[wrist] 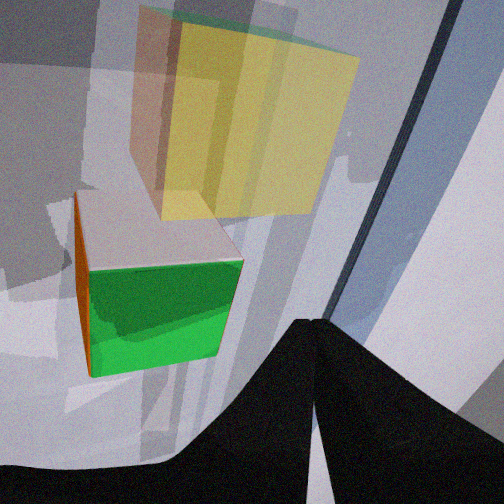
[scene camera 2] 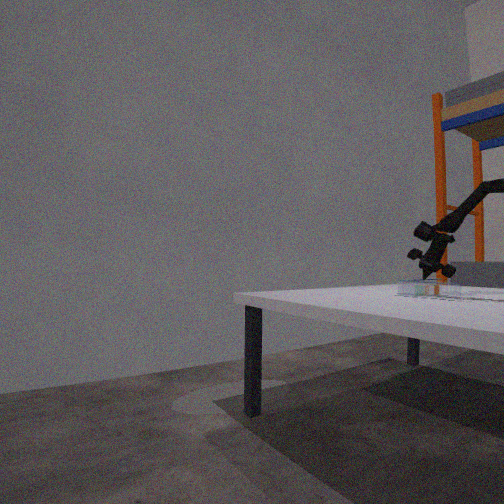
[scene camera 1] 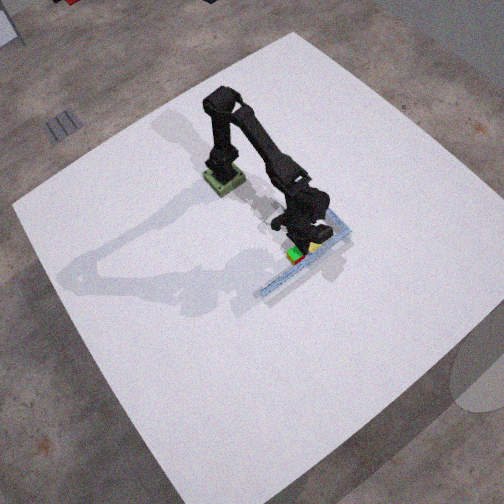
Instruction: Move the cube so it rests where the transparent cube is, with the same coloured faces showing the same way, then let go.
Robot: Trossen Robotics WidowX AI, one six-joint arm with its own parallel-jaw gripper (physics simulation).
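The cube (scene camera 1: 295, 256) (wrist: 155, 300) rests on the white table (scene camera 1: 150, 350). In the wrist view it shows a green face toward the camera, a white face above it and an orange sliver on the left. The transparent cube (scene camera 1: 315, 246) (wrist: 250, 125) is mostly yellow with a brownish left side. It stands right behind the cube, offset to the right and touching at a corner. My gripper (scene camera 1: 301, 244) (scene camera 2: 431, 272) (wrist: 312, 322) is shut with its fingers pressed together and nothing between them. It hangs low, just to the right of the cube.
A pale blue L-shaped rail (scene camera 1: 300, 267) (wrist: 435, 125) lies on the table right of both cubes. The arm's green base (scene camera 1: 225, 182) sits mid-table. An orange shelf rack (scene camera 2: 440, 175) stands behind the table.
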